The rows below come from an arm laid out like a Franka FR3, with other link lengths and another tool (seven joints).
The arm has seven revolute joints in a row. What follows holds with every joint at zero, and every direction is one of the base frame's.
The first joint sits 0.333 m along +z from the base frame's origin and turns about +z.
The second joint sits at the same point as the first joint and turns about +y.
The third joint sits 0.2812 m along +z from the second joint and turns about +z.
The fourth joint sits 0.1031 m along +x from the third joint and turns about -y.
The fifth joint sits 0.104 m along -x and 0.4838 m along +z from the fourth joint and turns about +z.
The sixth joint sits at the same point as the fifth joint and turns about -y.
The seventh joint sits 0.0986 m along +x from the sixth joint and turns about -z.
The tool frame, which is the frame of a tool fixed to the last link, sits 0.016 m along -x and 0.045 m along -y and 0.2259 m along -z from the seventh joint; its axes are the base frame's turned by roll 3.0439, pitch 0 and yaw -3.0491 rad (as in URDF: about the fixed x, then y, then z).
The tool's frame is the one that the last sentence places.
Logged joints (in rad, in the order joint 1, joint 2, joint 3, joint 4, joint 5, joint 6, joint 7), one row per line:
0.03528, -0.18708, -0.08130, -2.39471, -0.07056, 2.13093, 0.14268
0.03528, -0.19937, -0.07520, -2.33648, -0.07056, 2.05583, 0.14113
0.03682, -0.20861, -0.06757, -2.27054, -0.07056, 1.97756, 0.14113
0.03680, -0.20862, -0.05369, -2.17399, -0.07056, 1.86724, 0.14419
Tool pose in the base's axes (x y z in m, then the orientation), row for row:
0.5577, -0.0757, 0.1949, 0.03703, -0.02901, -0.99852, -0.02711
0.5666, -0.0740, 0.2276, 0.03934, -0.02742, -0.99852, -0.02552
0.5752, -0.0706, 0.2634, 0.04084, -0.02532, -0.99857, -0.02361
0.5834, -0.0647, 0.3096, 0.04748, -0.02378, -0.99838, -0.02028
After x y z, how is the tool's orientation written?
As a quaternion, w x y z.
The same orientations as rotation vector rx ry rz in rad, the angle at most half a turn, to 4 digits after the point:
-0.0891, -3.0651, -0.0832
-0.0840, -3.0607, -0.0782
-0.0775, -3.0581, -0.0723
-0.0725, -3.0451, -0.0619

